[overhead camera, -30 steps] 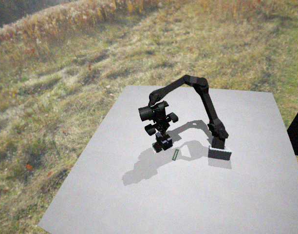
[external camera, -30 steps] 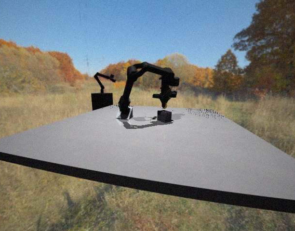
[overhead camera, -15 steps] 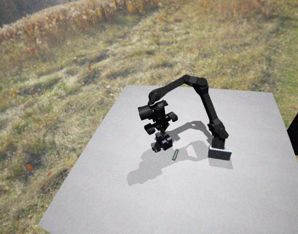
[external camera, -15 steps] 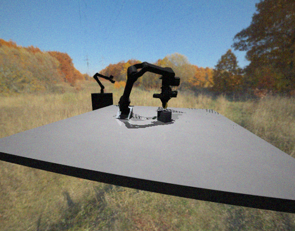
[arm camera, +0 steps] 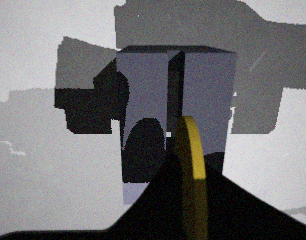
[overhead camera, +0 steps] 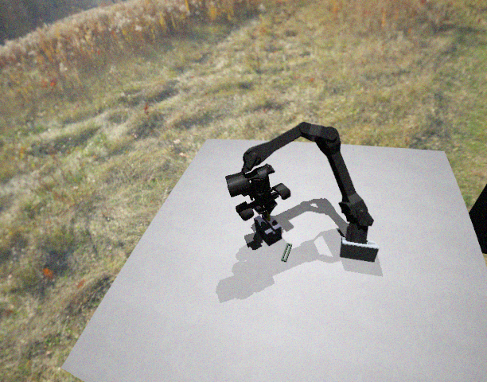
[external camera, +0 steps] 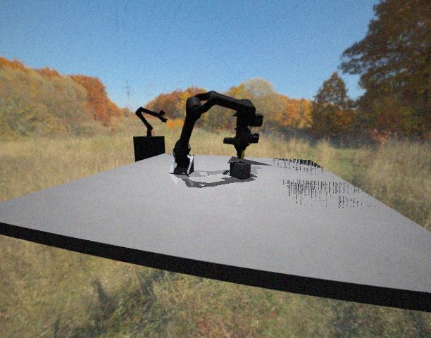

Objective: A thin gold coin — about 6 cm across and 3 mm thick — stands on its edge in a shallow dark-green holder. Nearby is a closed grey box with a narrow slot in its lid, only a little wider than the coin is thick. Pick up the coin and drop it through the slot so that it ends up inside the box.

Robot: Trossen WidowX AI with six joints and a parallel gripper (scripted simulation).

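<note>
The gold coin lies 20 mm above my gripper tip.
</note>
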